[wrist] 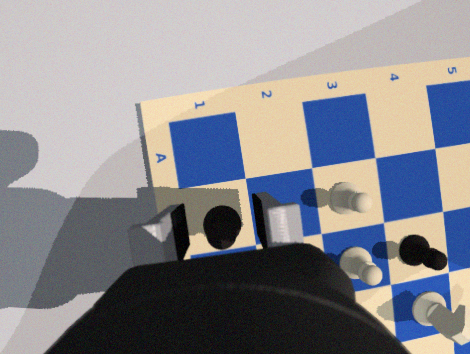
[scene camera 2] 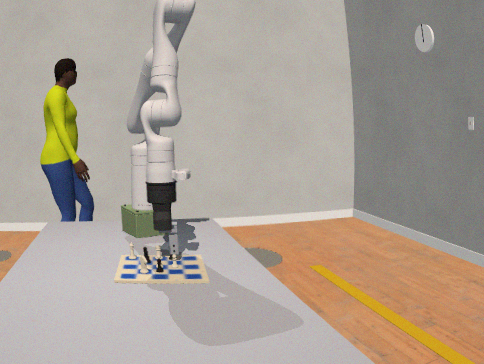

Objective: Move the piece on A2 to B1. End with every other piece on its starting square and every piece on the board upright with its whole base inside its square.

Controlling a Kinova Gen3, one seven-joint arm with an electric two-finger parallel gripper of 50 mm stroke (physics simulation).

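Places are measured from the arm's base along level axes (x back, y right, z up), in centimetres.
Pixels of known places: gripper, fingertip midpoint: (wrist: 220, 219) (scene camera 2: 174, 252); arm's base at its link origin: (scene camera 2: 145, 207).
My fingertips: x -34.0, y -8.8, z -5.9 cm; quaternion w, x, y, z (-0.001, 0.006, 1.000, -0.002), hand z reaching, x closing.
Note:
For each thing: its top centre in the pictures, then the offset to it from my fingertips. "pt": a spot on its surface instead.
- board at its top centre: (wrist: 357, 260) (scene camera 2: 160, 267) dx -7.4, dy +3.9, dz -1.9 cm
- Square A2 at a spot on its surface: (wrist: 275, 142) pt dx -3.6, dy -3.6, dz -1.9 cm
A black piece (wrist: 222, 227) stands on the cream square B1 in the wrist view, seen from almost straight above. It looks upright, and its base is mostly hidden under its head. My gripper (wrist: 220, 219) (scene camera 2: 173, 254) is open, with one finger on each side of the piece and a gap at both sides. The board (wrist: 280, 87) (scene camera 2: 162, 281) lies flat. Square A2 (wrist: 275, 142) is bare. In the scene view the gripper is low over the far right part of the board, and the black piece is hard to make out there.
A white piece (wrist: 345, 197) stands on B3, another white piece (wrist: 356, 262) on C3, a black piece (wrist: 415, 250) on C4 and a white piece (wrist: 429, 307) on D4. In the scene view a white piece (scene camera 2: 132, 251) stands at the board's far left. A person (scene camera 2: 60, 125) is behind the table.

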